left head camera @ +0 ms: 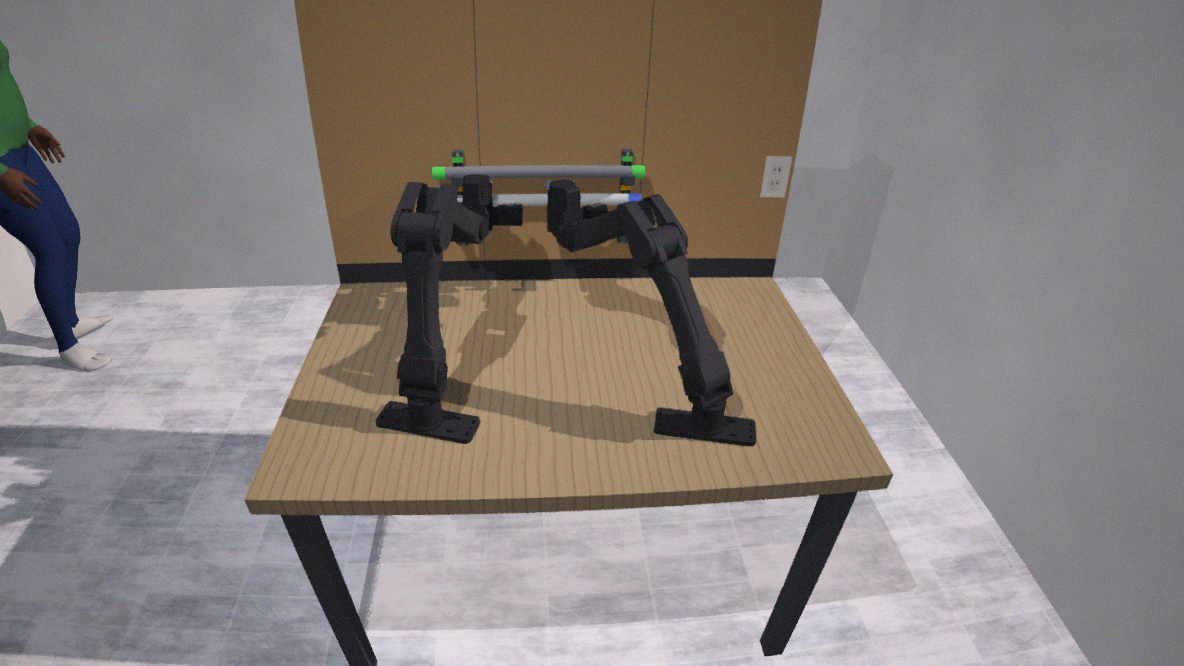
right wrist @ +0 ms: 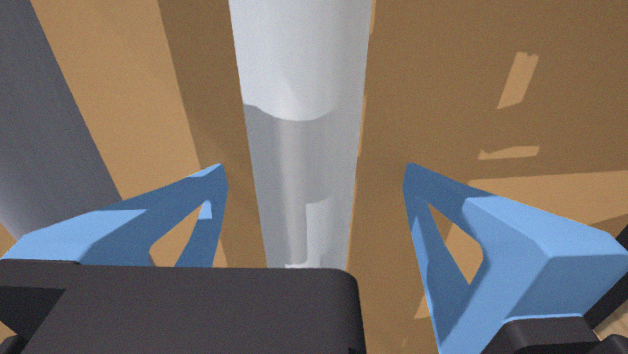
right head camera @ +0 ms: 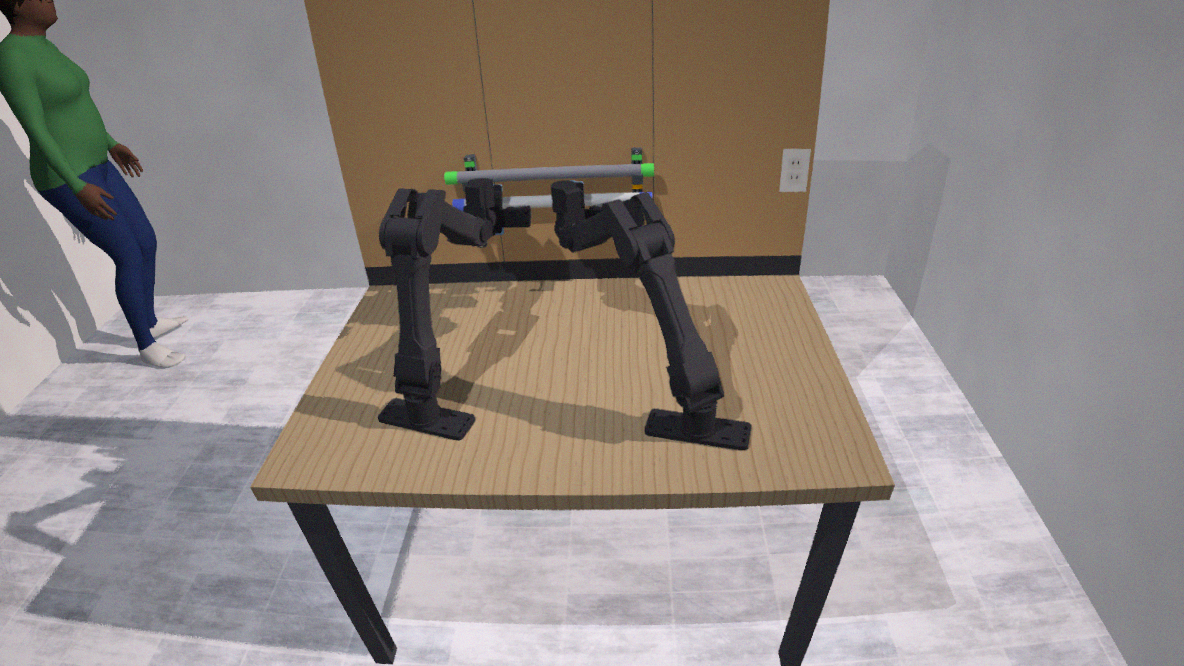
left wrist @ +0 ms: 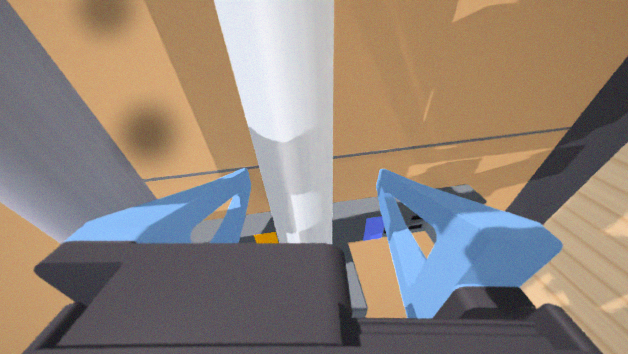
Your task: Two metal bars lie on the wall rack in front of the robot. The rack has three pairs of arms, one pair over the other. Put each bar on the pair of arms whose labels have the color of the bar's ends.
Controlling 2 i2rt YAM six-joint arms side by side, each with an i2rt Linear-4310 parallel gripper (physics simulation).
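Frame: origin at the left arm's base, x ahead, y left, z up, level; centimetres.
Seen in the pictures: left gripper, between the fingertips: (left wrist: pixel 313 177); left arm's base, origin of its link: (left head camera: pixel 427 423) (right head camera: pixel 426 420); right arm's base, origin of its link: (left head camera: pixel 704 428) (right head camera: pixel 698 430).
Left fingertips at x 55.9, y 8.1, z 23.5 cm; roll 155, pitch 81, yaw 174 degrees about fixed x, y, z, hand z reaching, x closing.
Pixels of each thing's top centre, then the offset from my left fingertips to it. "pt": a spot on its surface instead. Level surfaces: height alone.
- dark grey bar with green ends, centre of its top: (right wrist: pixel 110 319) (left head camera: pixel 539 165) (right head camera: pixel 547 167) dx +1.0, dy -15.6, dz +10.0 cm
- rack, a spot on its surface: (right head camera: pixel 636 155) (left head camera: pixel 627 156) pt dx +8.9, dy -35.6, dz +11.6 cm
- whitish bar with blue ends, centre of its top: (right wrist: pixel 274 308) (left head camera: pixel 539 193) (right head camera: pixel 551 195) dx +1.5, dy -15.7, dz +2.5 cm
- orange label, a spot on its surface: (left wrist: pixel 266 237) pt dx -2.3, dy +2.8, dz +3.5 cm
- blue label, a spot on its surface: (left wrist: pixel 373 228) pt dx -2.6, dy +3.6, dz -3.8 cm
- wooden table, height of its surface: dz -23.5 cm
- brown wall panel, a spot on its surface: (left head camera: pixel 563 82) (right head camera: pixel 567 83) pt dx +6.5, dy -20.0, dz +29.1 cm
- wall outlet, a spot on its surface: (right head camera: pixel 794 170) (left head camera: pixel 775 176) pt dx +21.9, dy -73.1, dz +6.6 cm
The dark grey bar with green ends (left head camera: pixel 538 172) (right head camera: pixel 554 173) (left wrist: pixel 60 125) (right wrist: pixel 45 125) lies level on the top, green-labelled arms of the rack (left head camera: pixel 626 156) (right head camera: pixel 636 155). The whitish bar with blue ends (left head camera: pixel 529 199) (right head camera: pixel 538 201) (left wrist: pixel 290 75) (right wrist: pixel 300 60) is at the middle arms, by an orange label (left wrist: pixel 266 237). A blue label (left wrist: pixel 373 228) shows lower on the rack. My left gripper (left wrist: pixel 313 177) and my right gripper (right wrist: pixel 315 175) are open, their blue fingers apart on both sides of the whitish bar. The arms partly hide this bar in both head views.
The wooden table (left head camera: pixel 579 463) (right head camera: pixel 579 463) carries both arm bases, with the brown wall panel (left head camera: pixel 563 82) (right head camera: pixel 571 82) behind. A wall outlet (left head camera: pixel 775 176) (right head camera: pixel 794 170) is right of the rack. A person in a green top (left head camera: pixel 12 107) (right head camera: pixel 62 107) stands at the far left.
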